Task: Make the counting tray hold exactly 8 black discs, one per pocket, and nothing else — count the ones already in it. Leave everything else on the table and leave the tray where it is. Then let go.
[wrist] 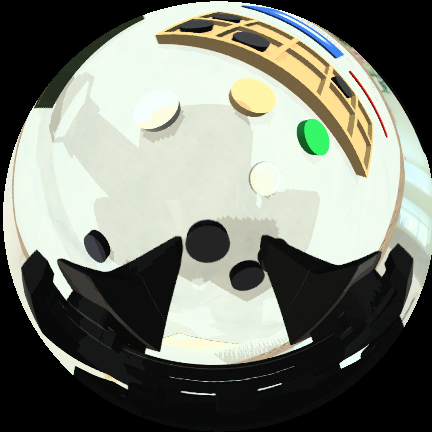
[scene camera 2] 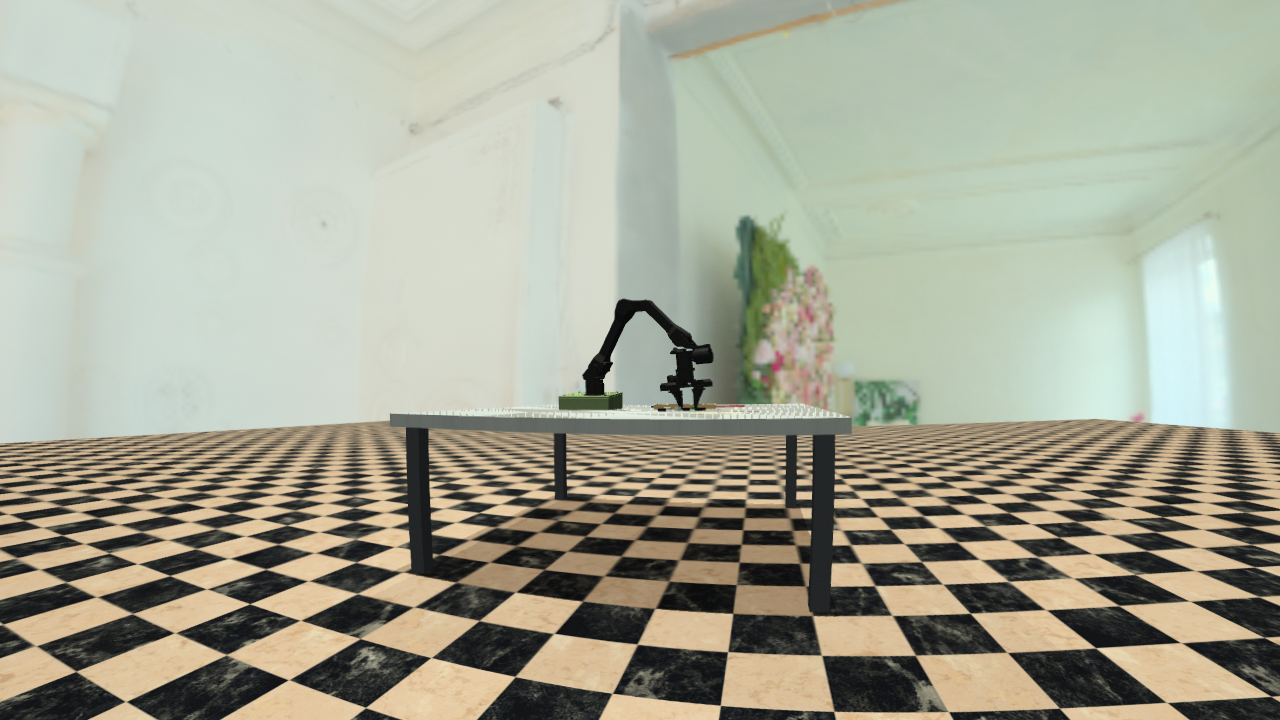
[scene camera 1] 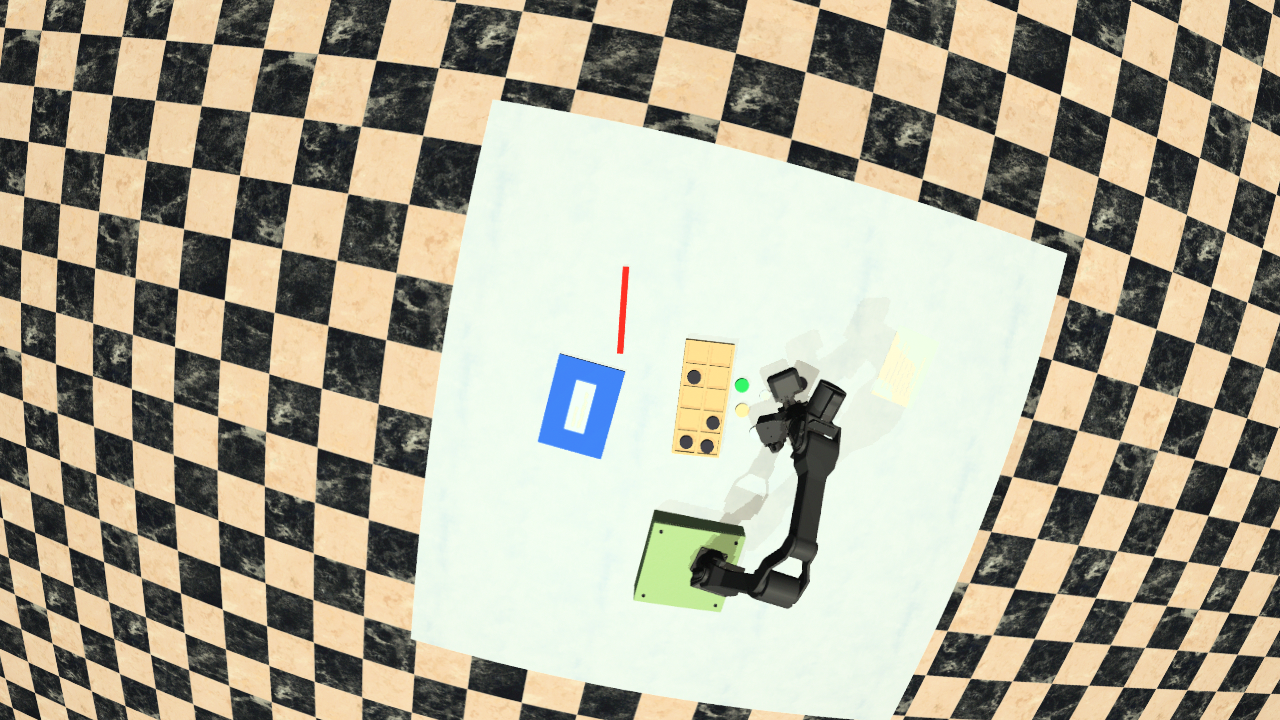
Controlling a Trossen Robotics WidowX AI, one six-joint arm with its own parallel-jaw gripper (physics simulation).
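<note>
The tan counting tray (scene camera 1: 708,352) (wrist: 280,68) has two columns of five pockets. At its near end sit three black discs (scene camera 1: 685,441) (scene camera 1: 707,445) (scene camera 1: 712,421) (wrist: 196,26) (wrist: 251,41); another black disc (scene camera 1: 693,377) (wrist: 342,86) sits in the left column, second from the far end. My gripper (scene camera 1: 776,407) (scene camera 2: 691,407) (wrist: 221,241) is partly open, low over the table right of the tray. In the wrist view a loose black disc (wrist: 208,241) lies between the fingertips, ungripped; a second black disc (wrist: 247,275) lies against the right finger's outline, and a third black disc (wrist: 97,246) lies beyond the left finger.
A green disc (scene camera 1: 742,385) (wrist: 313,137), a yellow disc (scene camera 1: 742,410) (wrist: 252,96), a white disc (wrist: 157,110) and a smaller pale disc (wrist: 265,178) lie near the tray. A blue frame (scene camera 1: 553,402), a red bar (scene camera 1: 622,309) (wrist: 370,104), a pale card (scene camera 1: 897,371) and the green base (scene camera 1: 671,564) also show.
</note>
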